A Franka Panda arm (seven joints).
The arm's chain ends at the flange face. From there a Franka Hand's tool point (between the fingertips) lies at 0.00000 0.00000 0.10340 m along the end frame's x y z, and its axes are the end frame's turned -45 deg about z.
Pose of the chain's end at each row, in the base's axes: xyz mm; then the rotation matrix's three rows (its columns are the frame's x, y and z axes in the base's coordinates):
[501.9, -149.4, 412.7], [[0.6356, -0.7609, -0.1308], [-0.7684, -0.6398, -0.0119], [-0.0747, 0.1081, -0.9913]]
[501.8, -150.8, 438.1], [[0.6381, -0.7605, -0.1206], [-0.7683, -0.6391, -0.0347], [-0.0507, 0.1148, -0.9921]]
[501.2, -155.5, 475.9], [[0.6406, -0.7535, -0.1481], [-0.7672, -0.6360, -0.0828], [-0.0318, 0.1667, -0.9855]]
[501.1, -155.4, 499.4], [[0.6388, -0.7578, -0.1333], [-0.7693, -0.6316, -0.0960], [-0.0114, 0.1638, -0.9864]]
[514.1, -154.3, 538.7], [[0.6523, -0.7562, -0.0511], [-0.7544, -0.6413, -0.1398], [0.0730, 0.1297, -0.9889]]
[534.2, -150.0, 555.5], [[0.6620, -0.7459, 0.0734], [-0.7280, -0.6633, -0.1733], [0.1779, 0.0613, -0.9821]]
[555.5, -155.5, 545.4], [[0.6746, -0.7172, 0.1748], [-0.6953, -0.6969, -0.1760], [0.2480, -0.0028, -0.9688]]
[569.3, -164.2, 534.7], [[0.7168, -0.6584, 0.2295], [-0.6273, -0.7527, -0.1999], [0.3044, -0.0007, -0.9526]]
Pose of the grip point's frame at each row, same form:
[488.4, -150.6, 310.2], [[0.9875, -0.0886, -0.1308], [-0.0909, -0.9957, -0.0119], [-0.1293, 0.0236, -0.9913]]
[489.3, -154.4, 335.5], [[0.9890, -0.0865, -0.1206], [-0.0914, -0.9952, -0.0347], [-0.1170, 0.0453, -0.9921]]
[485.9, -164.1, 374.0], [[0.9858, -0.0798, -0.1481], [-0.0928, -0.9922, -0.0828], [-0.1404, 0.0954, -0.9855]]
[487.3, -165.3, 397.4], [[0.9875, -0.0841, -0.1333], [-0.0974, -0.9906, -0.0960], [-0.1239, 0.1078, -0.9864]]
[508.8, -168.8, 436.4], [[0.9960, -0.0735, -0.0511], [-0.0800, -0.9869, -0.1398], [-0.0401, 0.1433, -0.9889]]
[541.8, -167.9, 454.0], [[0.9955, -0.0593, 0.0734], [-0.0457, -0.9838, -0.1733], [0.0824, 0.1691, -0.9821]]
[573.6, -173.7, 445.2], [[0.9842, -0.0301, 0.1748], [0.0011, -0.9844, -0.1760], [0.1773, 0.1734, -0.9688]]
[593.0, -184.9, 436.2], [[0.9724, 0.0413, 0.2295], [0.0887, -0.9758, -0.1999], [0.2157, 0.2147, -0.9526]]

